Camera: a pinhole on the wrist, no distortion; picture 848 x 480 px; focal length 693.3 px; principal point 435.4 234.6 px. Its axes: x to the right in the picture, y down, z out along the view. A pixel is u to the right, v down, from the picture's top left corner.
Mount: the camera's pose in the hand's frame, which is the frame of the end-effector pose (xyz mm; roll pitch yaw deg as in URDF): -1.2 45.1 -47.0 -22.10 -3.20 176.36
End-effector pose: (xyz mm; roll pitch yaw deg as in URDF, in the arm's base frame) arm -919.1 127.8 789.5 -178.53 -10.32 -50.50
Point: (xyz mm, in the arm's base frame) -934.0 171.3 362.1
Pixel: 654.9 51.5
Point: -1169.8 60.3 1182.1
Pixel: behind the camera
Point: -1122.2 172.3 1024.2
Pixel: behind the camera
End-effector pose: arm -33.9 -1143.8 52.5 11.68 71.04 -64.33
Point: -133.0 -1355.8 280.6
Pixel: 789.2 376.4
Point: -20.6 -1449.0 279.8
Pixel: 672.3 140.6
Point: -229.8 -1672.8 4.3
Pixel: 233.9 411.0
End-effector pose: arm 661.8 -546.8 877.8 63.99 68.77 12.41
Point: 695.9 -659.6 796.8
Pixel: 128.7 414.3
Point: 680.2 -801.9 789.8
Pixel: 280.1 460.7
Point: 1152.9 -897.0 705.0
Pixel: outside the picture
